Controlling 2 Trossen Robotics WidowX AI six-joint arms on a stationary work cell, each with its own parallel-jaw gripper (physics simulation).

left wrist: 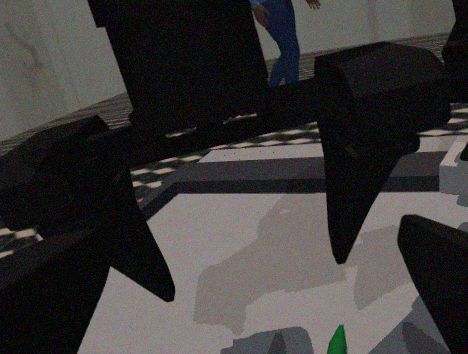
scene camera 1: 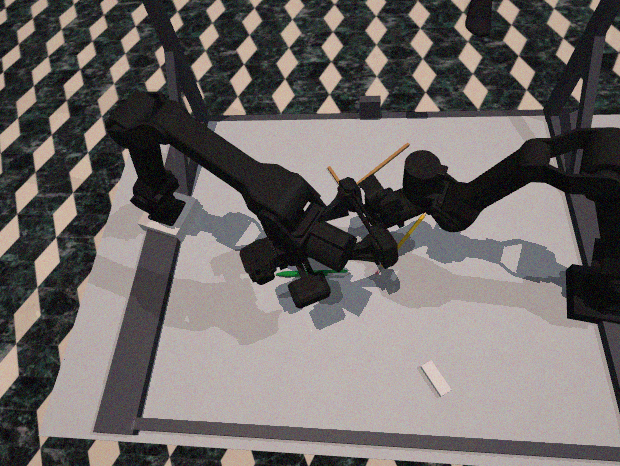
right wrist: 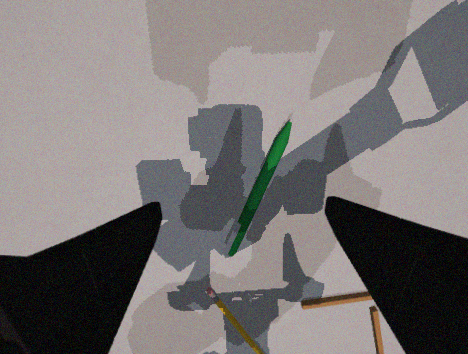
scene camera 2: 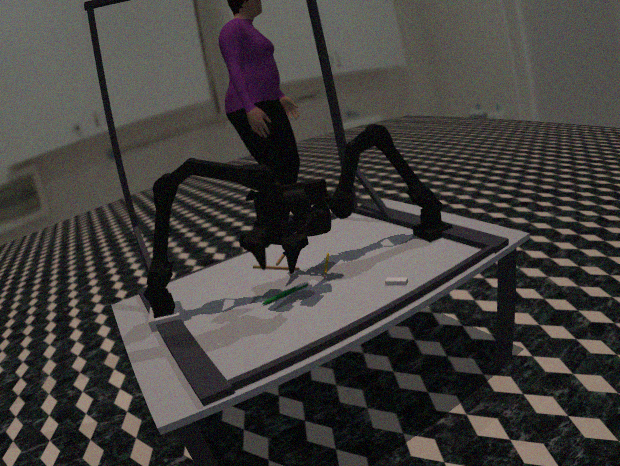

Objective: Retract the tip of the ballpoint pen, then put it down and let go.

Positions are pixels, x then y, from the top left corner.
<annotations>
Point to a green ballpoint pen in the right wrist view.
281,141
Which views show the left gripper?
The left wrist view, scene camera 1 and scene camera 2 only.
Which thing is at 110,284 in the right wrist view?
The right gripper.
</annotations>
